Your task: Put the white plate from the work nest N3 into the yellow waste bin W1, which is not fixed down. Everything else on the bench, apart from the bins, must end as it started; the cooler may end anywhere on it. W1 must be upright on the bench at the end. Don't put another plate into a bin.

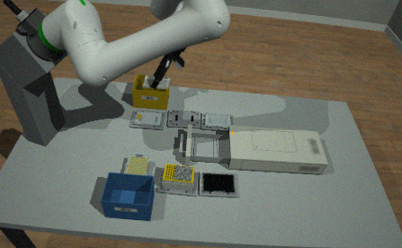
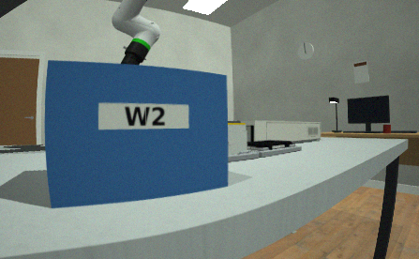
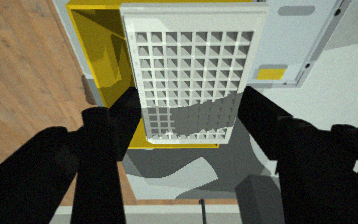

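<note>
Now: the yellow waste bin W1 3 cm behind my hand, 2 cm to the left of it and 13 cm below it. The rest, counted from my hand: drawer 29 cm ahead, 31 cm to the right, 13 cm below; white plate 2 cm below; yellow tip box 14 cm ahead, 50 cm to the right, 11 cm below.
</note>
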